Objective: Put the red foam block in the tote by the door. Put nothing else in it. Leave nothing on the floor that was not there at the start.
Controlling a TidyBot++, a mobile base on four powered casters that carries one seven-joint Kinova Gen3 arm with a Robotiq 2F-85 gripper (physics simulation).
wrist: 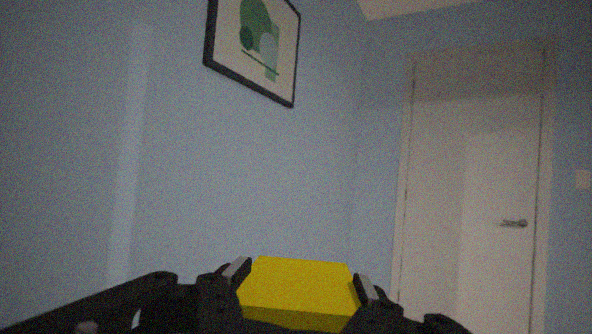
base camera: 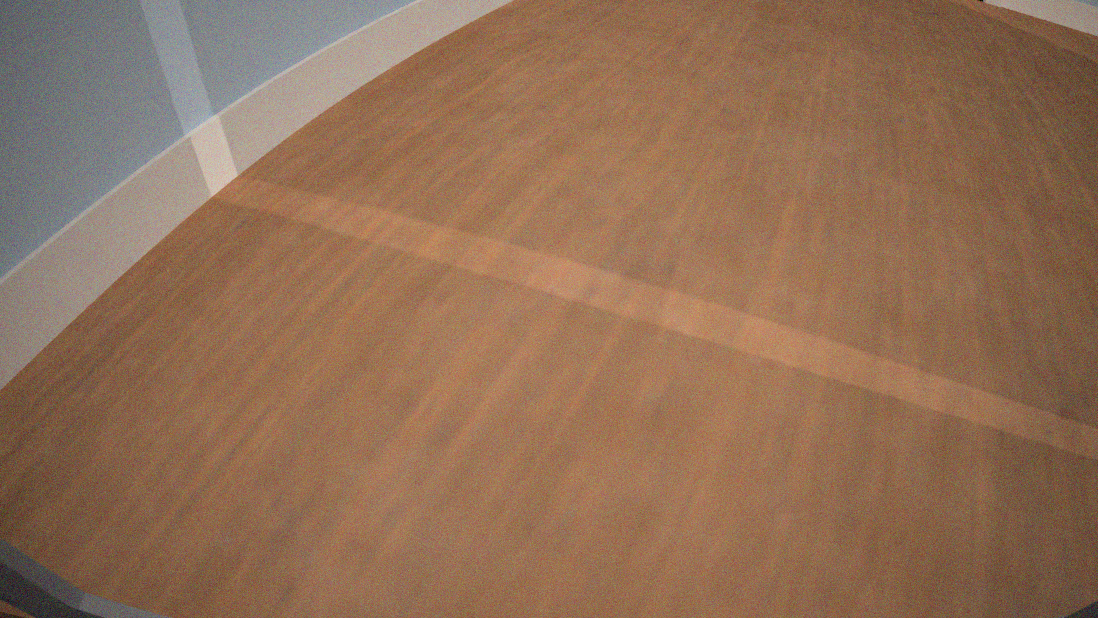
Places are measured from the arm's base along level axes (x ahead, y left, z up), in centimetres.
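Where they show: gripper, fingertip midpoint: [wrist: 300, 283].
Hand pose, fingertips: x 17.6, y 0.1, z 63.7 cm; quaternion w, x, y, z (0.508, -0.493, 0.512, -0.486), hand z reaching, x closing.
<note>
After its pixels a point has its place.
My gripper [wrist: 300, 283] {x 17.6, y 0.1, z 63.8 cm} is at the bottom of the wrist view, shut on a yellow block [wrist: 300, 285] {x 16.1, y 0.0, z 64.2 cm}, with one finger pad against each side of it. The block is held up in front of the wall. A white door [wrist: 475, 200] {x 207.0, y -106.9, z 64.1 cm} with a lever handle stands at the right of the wrist view. The red foam block and the tote do not show in either view. The gripper does not show in the base camera view.
In the base camera view, a blue wall [base camera: 69, 115] {x 55.0, y 51.3, z -20.8 cm} with a pale skirting board [base camera: 84, 245] {x 49.5, y 52.3, z -33.6 cm} runs along the left of the wooden floor [base camera: 537, 422] {x 35.4, y 2.7, z -39.7 cm}. A framed picture [wrist: 260, 45] {x 108.9, y 25.4, z 118.4 cm} hangs on the wall, left of the door.
</note>
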